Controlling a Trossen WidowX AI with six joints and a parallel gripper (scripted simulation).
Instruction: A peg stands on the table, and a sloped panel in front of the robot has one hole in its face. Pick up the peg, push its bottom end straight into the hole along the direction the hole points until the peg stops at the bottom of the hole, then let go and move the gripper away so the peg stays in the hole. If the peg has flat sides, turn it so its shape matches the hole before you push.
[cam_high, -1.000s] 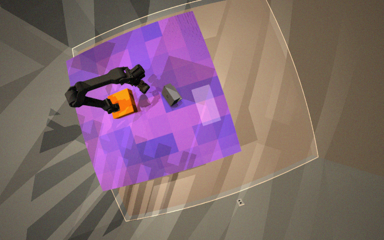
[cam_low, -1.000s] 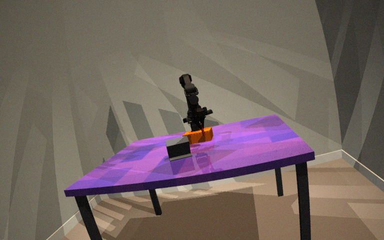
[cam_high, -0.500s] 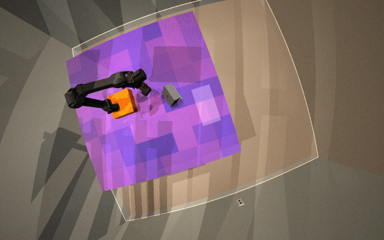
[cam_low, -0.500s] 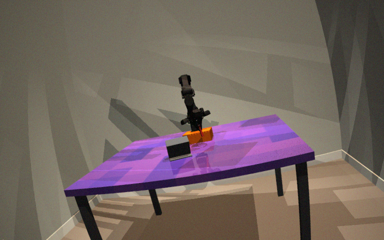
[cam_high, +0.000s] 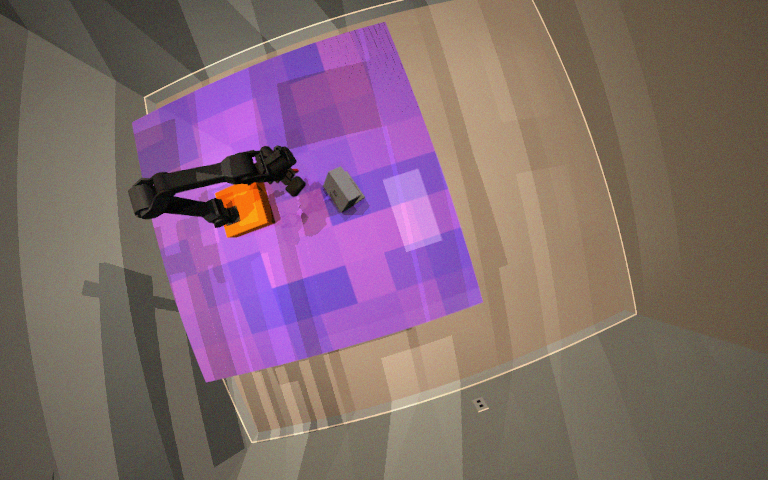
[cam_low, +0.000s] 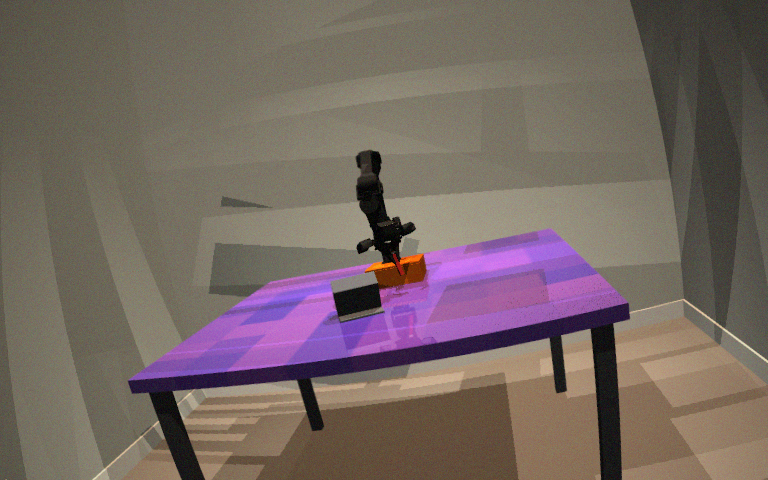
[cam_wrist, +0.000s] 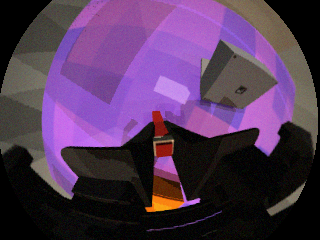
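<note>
My gripper tip is 140 mm short of the grey sloped panel, 110 mm to the left of it and 50 mm above it. Also, from my gripper tip: dark red peg (20 mm above).
</note>
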